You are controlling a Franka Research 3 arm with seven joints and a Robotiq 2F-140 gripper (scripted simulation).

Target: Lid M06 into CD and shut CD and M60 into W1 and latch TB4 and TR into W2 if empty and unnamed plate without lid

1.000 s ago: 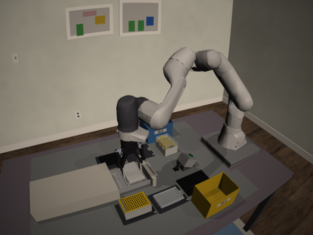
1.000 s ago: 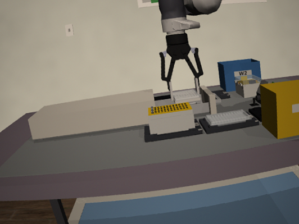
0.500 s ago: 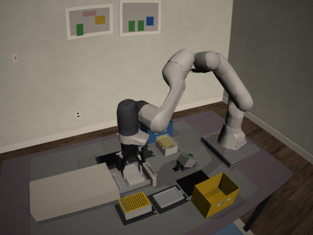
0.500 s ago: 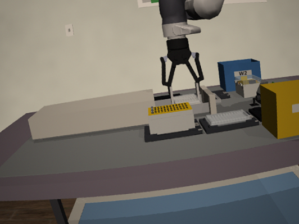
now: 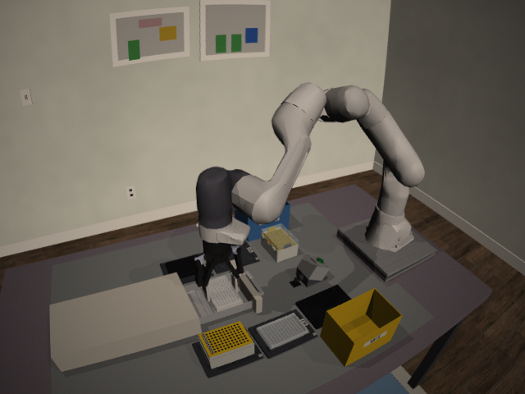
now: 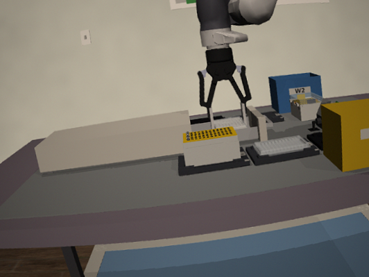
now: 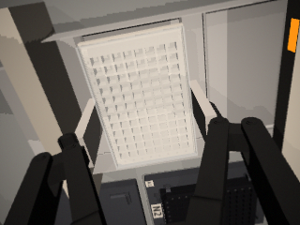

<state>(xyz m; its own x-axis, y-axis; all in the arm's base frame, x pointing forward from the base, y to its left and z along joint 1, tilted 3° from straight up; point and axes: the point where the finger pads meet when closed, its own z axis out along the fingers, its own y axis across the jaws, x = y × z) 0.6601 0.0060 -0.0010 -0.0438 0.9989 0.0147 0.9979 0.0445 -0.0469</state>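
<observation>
Right now the white plate is 2 cm below my hand. From my hand the other things lie so: drawer (3 cm ahead, 4 cm below); then cooler CD (17 cm ahead, 1 cm to the left, 3 cm below); then tip rack TR (5 cm ahead, 19 cm to the left).
</observation>
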